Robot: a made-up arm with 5 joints. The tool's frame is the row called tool.
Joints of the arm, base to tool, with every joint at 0 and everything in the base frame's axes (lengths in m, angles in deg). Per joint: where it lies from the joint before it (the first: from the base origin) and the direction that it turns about. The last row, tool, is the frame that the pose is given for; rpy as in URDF.
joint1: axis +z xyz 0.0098 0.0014 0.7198
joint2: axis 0 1 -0.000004 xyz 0.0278 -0.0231 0.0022
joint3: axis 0 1 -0.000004 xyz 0.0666 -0.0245 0.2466
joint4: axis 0 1 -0.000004 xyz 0.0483 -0.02 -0.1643
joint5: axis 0 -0.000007 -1 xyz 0.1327 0.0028 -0.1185
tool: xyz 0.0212 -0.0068 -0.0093 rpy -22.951 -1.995 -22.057
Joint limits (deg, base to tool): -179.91..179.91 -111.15..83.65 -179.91..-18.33 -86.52..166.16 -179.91..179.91
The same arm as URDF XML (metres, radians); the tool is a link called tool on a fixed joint. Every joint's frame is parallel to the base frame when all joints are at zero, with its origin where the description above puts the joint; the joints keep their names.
<robot name="arm">
  <joint name="joint1" type="revolute">
    <parent link="base"/>
    <child link="link1"/>
    <origin xyz="0.0098 0.0014 0.7198"/>
    <axis xyz="0 0 1"/>
    <limit lower="-3.1400" upper="3.1400"/>
  </joint>
  <joint name="joint2" type="revolute">
    <parent link="link1"/>
    <child link="link2"/>
    <origin xyz="0.0278 -0.0231 0.0022"/>
    <axis xyz="0 1 0"/>
    <limit lower="-1.9399" upper="1.4600"/>
  </joint>
  <joint name="joint3" type="revolute">
    <parent link="link2"/>
    <child link="link3"/>
    <origin xyz="0.0666 -0.0245 0.2466"/>
    <axis xyz="0 1 0"/>
    <limit lower="-3.1400" upper="-0.3199"/>
  </joint>
  <joint name="joint4" type="revolute">
    <parent link="link3"/>
    <child link="link4"/>
    <origin xyz="0.0483 -0.0200 -0.1643"/>
    <axis xyz="0 1 0"/>
    <limit lower="-1.5101" upper="2.9000"/>
  </joint>
  <joint name="joint5" type="revolute">
    <parent link="link4"/>
    <child link="link5"/>
    <origin xyz="0.1327 0.0028 -0.1185"/>
    <axis xyz="0 0 -1"/>
    <limit lower="-3.1400" upper="3.1400"/>
  </joint>
  <joint name="tool_joint" type="fixed">
    <parent link="link5"/>
    <child link="tool"/>
    <origin xyz="0.0212 -0.0068 -0.0093" rpy="-0.4006 -0.0348 -0.3850"/>
  </joint>
  <link name="base"/>
  <link name="link1"/>
  <link name="link2"/>
  <link name="link3"/>
  <link name="link4"/>
  <link name="link5"/>
  <link name="tool"/>
</robot>

